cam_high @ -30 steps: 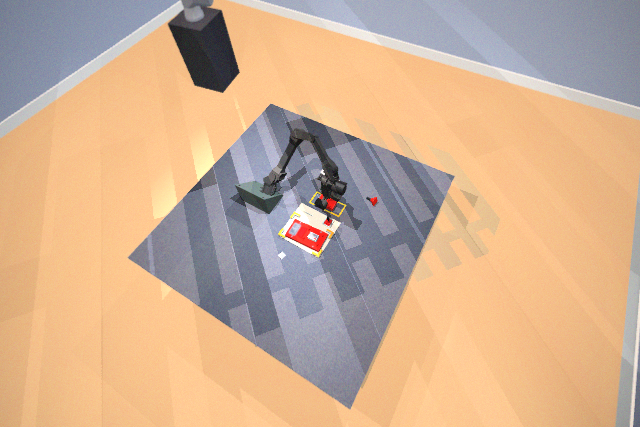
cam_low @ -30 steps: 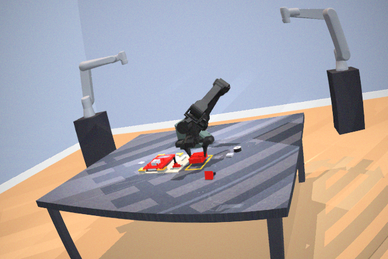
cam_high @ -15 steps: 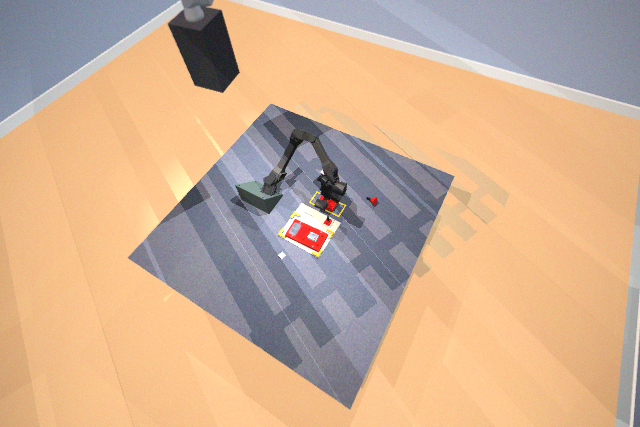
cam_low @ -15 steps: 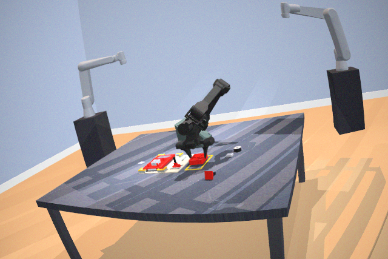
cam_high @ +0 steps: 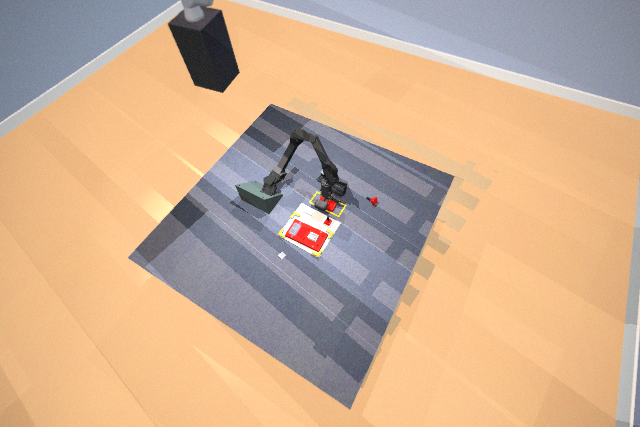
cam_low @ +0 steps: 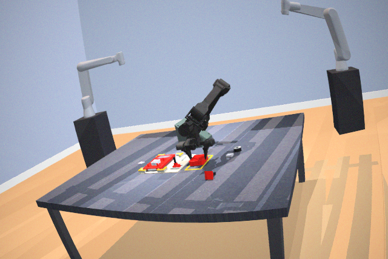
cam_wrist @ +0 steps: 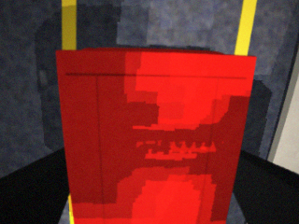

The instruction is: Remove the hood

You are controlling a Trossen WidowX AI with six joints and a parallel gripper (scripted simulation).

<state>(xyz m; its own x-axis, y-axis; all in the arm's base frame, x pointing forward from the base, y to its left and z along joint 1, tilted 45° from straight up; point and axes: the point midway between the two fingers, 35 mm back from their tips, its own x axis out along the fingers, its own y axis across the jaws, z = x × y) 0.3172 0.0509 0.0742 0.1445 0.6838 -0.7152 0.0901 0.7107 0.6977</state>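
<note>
The red hood is right at my gripper tip. The rest, counted from my gripper tip: black-and-white wheel (10 cm behind, 19 cm to the left); white base plate (3 cm behind, 19 cm to the right).
</note>
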